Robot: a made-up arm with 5 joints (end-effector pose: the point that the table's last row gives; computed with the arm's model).
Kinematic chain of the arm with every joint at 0, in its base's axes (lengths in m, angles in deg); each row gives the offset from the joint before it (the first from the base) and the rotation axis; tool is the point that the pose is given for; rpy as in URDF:
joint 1: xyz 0.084 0 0.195 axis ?
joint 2: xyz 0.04 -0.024 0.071 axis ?
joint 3: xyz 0.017 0 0.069 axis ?
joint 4: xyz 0.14 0 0.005 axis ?
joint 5: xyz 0.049 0.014 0 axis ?
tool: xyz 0 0 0 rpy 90 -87.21 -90
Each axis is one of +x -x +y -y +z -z.
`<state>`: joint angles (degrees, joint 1 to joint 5).
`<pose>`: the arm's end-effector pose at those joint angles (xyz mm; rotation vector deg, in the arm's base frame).
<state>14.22 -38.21 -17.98 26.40 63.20</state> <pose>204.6 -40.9 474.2 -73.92 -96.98 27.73</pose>
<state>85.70 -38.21 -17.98 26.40 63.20</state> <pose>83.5 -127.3 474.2 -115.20 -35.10 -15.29</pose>
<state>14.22 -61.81 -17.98 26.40 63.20</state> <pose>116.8 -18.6 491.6 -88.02 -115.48 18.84</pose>
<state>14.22 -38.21 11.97 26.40 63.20</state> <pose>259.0 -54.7 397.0 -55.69 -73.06 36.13</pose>
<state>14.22 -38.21 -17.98 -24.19 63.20</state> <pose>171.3 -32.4 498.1 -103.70 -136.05 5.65</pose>
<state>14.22 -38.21 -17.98 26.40 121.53</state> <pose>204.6 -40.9 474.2 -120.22 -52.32 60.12</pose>
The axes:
joint 1: -z
joint 2: +y
joint 3: +y
joint 4: +y
joint 5: -x

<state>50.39 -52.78 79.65 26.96 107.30</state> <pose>172.8 -123.0 222.9 -36.62 -8.15 52.26</pose>
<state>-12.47 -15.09 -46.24 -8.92 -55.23</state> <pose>201.2 15.7 508.4 93.16 -131.84 -10.88</pose>
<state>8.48 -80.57 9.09 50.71 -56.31</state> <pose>142.1 -18.8 445.8 49.35 -104.36 -44.32</pose>
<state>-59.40 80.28 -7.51 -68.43 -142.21</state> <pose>197.5 172.2 124.9 90.57 19.58 -67.92</pose>
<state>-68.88 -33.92 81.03 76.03 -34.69</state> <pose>125.0 78.3 192.5 -26.86 20.11 30.51</pose>
